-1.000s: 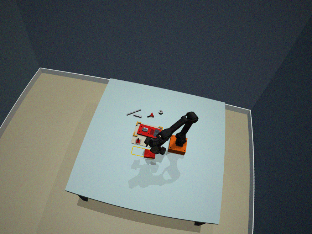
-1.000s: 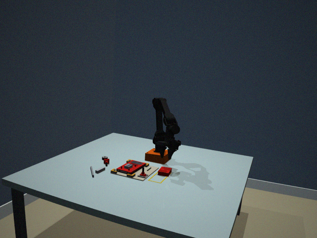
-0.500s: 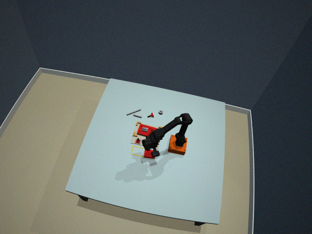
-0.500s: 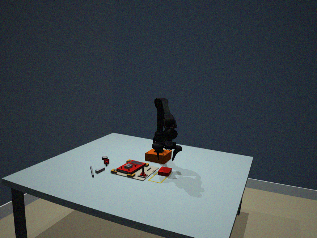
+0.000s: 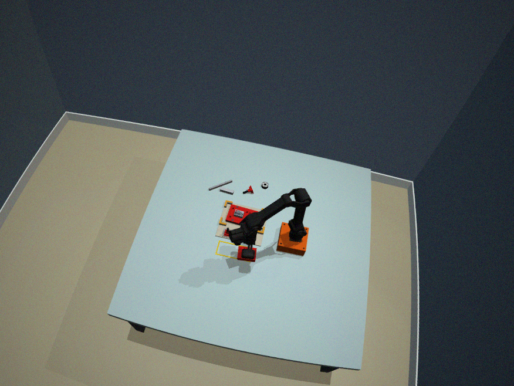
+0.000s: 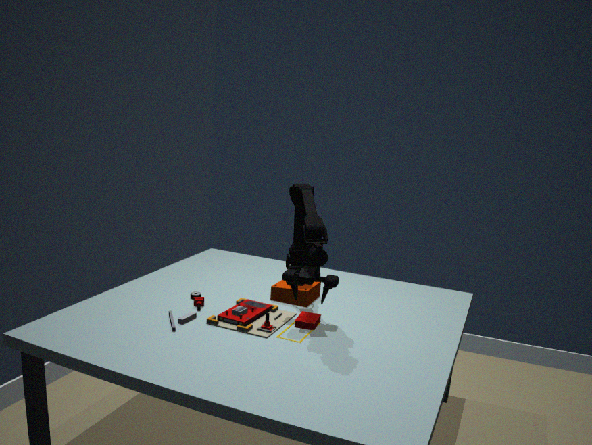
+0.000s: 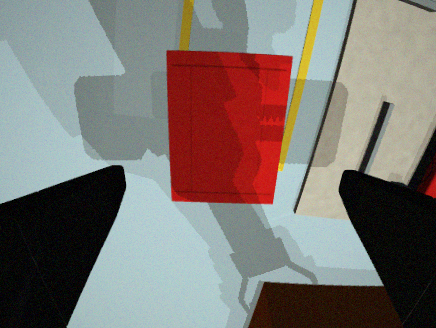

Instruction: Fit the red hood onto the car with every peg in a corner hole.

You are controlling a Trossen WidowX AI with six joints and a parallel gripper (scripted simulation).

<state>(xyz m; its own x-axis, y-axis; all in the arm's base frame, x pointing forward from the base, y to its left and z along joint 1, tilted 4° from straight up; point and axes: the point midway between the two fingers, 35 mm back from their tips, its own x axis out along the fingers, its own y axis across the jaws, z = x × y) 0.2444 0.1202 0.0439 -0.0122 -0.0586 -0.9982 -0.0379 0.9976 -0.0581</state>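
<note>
The red hood is 7 cm below my gripper tip. The rest, counted from my gripper tip: grey engine block (8 cm ahead, 22 cm to the right, 6 cm below); then thin rod (21 cm ahead, 41 cm to the right, 7 cm below); then beige jig plate (5 cm ahead, 20 cm to the right, 7 cm below).
</note>
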